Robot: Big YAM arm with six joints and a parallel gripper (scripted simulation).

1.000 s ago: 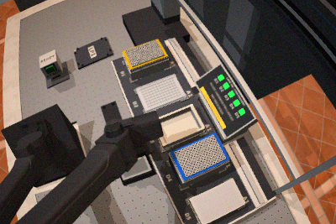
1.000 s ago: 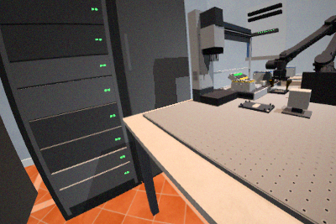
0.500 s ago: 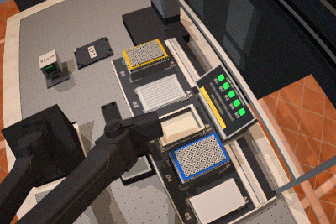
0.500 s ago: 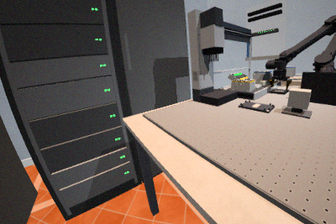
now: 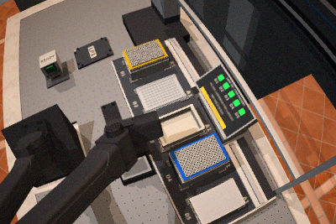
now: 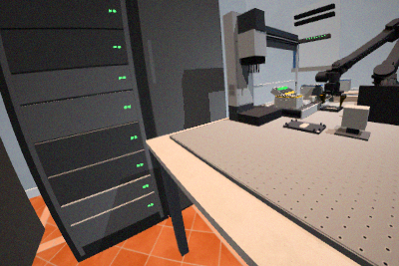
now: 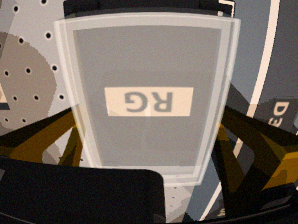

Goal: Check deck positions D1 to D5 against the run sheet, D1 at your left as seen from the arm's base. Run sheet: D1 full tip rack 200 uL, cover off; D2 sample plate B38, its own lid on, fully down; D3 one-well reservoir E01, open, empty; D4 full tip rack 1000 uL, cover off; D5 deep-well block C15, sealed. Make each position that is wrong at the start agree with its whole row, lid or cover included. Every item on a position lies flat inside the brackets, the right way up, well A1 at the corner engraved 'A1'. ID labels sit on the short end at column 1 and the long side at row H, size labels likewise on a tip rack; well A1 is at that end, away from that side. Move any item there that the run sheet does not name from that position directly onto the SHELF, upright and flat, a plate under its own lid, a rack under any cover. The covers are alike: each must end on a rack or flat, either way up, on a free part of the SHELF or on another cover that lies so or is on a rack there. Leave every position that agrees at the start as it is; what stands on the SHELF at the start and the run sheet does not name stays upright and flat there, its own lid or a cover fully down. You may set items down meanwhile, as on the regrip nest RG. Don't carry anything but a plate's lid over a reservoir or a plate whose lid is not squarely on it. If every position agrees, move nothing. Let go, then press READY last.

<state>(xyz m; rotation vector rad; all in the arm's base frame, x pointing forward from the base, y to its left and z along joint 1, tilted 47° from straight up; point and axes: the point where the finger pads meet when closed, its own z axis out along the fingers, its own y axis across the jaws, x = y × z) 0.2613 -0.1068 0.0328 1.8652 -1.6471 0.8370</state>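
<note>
The black regrip nest lies 20 mm below my hand. Also, from my hand: one-well reservoir: 160 mm ahead, 30 mm to the left, 30 mm above; then sealed block: 220 mm to the right, 180 mm ahead, 40 mm above; then blue-framed tip rack: 170 mm ahead, 90 mm to the right, 90 mm above.
</note>
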